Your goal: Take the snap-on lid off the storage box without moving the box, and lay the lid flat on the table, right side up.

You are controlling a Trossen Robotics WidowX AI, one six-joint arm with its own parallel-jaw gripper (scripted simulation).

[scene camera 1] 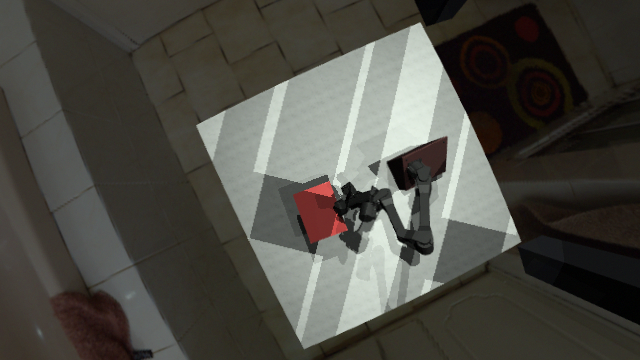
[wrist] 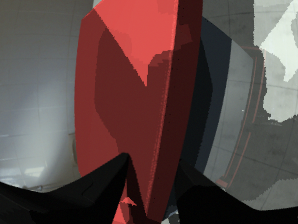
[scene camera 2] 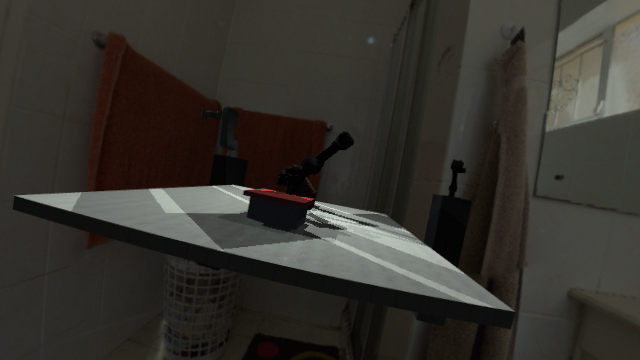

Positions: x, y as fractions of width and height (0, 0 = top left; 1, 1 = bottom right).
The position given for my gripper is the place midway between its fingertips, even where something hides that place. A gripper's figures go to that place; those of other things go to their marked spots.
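My gripper (wrist: 0.51, 0.73) is 0.10 m from the lens, and there's a lid (wrist: 0.45, 0.37) that is 0.08 m from the lens.
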